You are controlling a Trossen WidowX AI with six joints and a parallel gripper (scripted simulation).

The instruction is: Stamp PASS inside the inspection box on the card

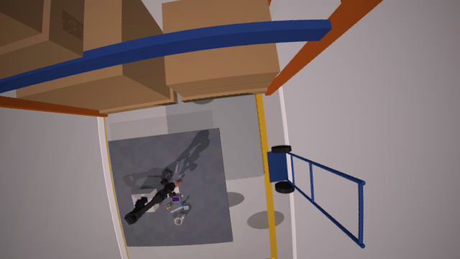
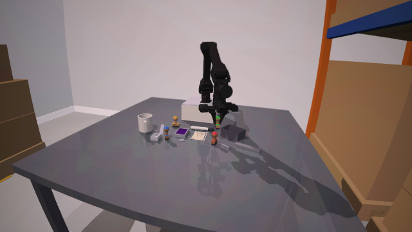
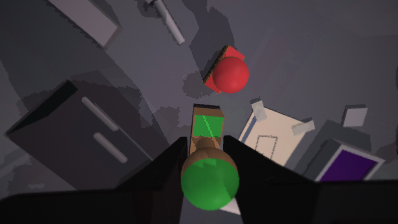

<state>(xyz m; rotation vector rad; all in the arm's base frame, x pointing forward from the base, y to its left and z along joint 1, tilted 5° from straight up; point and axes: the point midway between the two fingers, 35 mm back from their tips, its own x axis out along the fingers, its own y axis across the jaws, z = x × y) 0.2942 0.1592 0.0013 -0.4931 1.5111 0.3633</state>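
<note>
Now: the red-knobbed stamp 4 cm ahead of my gripper tip and 7 cm below it. The rest, counted from my gripper tip: green-knobbed stamp: right at my gripper tip; then cream card: 2 cm behind, 10 cm to the right, 9 cm below; then dark tray: 8 cm behind, 7 cm to the left, 8 cm below.
</note>
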